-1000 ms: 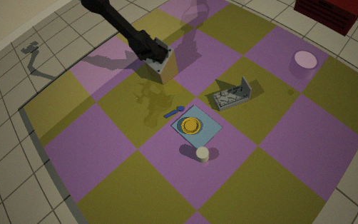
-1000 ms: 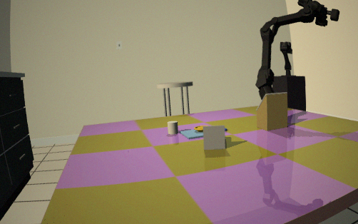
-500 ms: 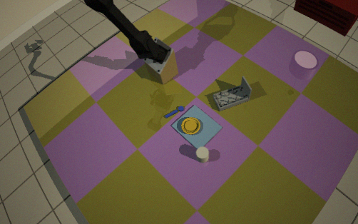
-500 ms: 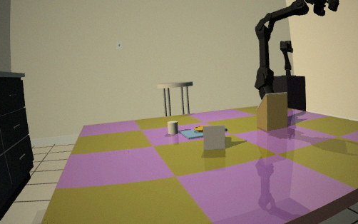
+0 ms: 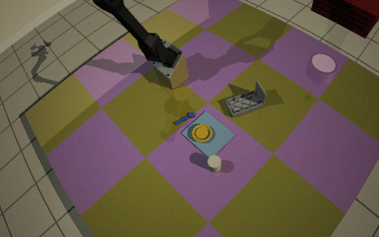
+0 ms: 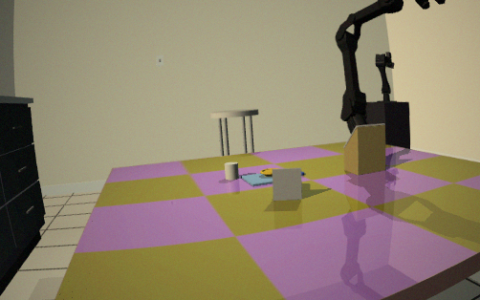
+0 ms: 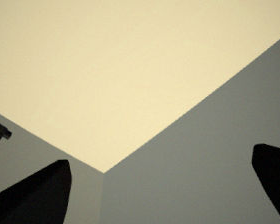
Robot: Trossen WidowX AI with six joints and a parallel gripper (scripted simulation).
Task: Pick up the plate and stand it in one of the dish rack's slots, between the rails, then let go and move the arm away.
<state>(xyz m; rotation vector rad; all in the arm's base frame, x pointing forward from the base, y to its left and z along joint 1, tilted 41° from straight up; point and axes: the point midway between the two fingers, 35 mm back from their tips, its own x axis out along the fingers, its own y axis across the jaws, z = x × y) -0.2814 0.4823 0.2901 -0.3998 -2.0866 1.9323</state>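
My gripper tip is now 64 cm above the yellow plate, 62 cm short of it and 30 cm to the left of it. Also, from my gripper tip: light blue mat (66 cm below, 63 cm ahead, 28 cm to the right); blue spoon (66 cm below, 52 cm ahead, 29 cm to the right); grey dish rack (64 cm below, 64 cm ahead, 9 cm to the right).
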